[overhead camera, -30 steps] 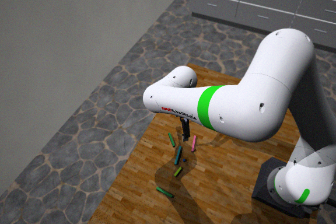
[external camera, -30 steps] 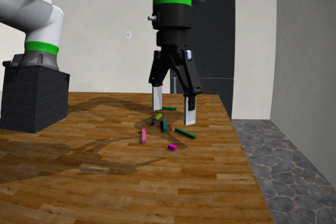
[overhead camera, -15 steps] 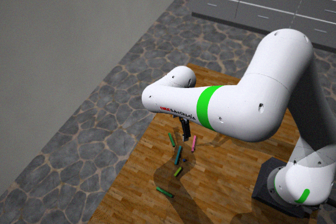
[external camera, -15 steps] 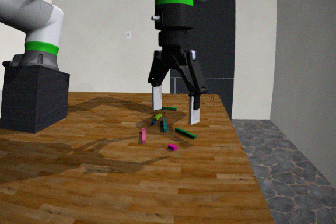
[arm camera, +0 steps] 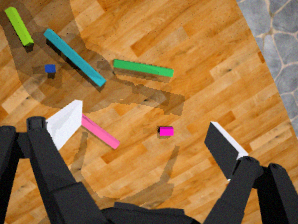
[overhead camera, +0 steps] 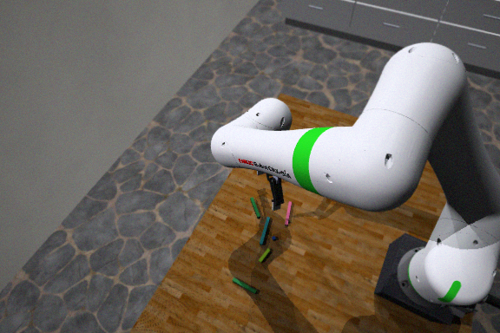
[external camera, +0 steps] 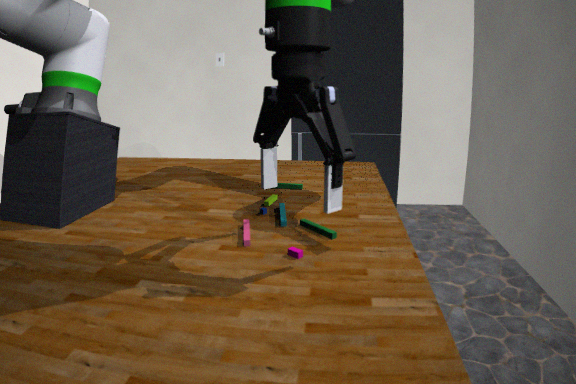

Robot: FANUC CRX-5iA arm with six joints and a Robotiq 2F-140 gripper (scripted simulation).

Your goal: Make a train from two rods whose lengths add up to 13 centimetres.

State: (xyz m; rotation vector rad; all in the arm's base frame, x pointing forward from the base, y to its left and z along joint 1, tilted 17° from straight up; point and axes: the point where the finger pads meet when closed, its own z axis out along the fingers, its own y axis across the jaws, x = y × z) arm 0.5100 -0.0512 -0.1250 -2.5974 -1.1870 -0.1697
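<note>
Now: the lime rod 9 cm behind my hand, 18 cm to the left of it and 7 cm below it. From my hand the other things lie so: magenta rod 1 cm ahead, 5 cm to the right, 7 cm below; pink rod 9 cm behind, 1 cm to the left, 7 cm below; turquoise rod 5 cm behind, 11 cm to the left, 7 cm below.
</note>
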